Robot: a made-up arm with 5 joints.
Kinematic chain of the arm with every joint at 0, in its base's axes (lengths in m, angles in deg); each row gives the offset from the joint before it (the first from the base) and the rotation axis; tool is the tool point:
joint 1: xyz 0 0 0.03 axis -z
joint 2: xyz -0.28 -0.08 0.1 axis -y
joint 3: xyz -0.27 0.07 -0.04 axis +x
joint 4: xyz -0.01 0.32 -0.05 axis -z
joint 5: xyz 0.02 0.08 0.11 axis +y
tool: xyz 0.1 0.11 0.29
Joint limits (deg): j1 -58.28..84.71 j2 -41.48..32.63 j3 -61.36..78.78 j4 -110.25..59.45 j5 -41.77..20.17
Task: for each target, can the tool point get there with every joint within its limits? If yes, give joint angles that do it. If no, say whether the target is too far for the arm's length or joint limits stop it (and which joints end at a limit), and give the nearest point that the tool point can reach.
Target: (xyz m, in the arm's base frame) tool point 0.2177 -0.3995 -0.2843
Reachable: no: joint limits stop it (at a limit: joint 1, joint 2, joint 3, joint 4, joint 5) | nearest point -0.1197 -0.7926 0.0574 | short by 0.621 m
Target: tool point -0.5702 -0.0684 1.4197
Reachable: no: too far | nearest point -0.4415 -0.0530 0.8514 | short by 0.583 m
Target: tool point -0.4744 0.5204 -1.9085
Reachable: no: too far | nearest point -0.4625 0.5073 -0.4327 | short by 1.476 m
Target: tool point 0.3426 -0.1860 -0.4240
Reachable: no: joint limits stop it (at a limit: joint 1, joint 2, joint 3, joint 5) | nearest point 0.4904 0.2046 -0.2265 | short by 0.462 m
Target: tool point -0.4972 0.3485 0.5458
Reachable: yes | joints -13.64 -14.98 5.56 24.64 -27.63
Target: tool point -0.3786 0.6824 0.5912
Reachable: yes | joints 58.97 13.10 49.15 -31.35 -23.53
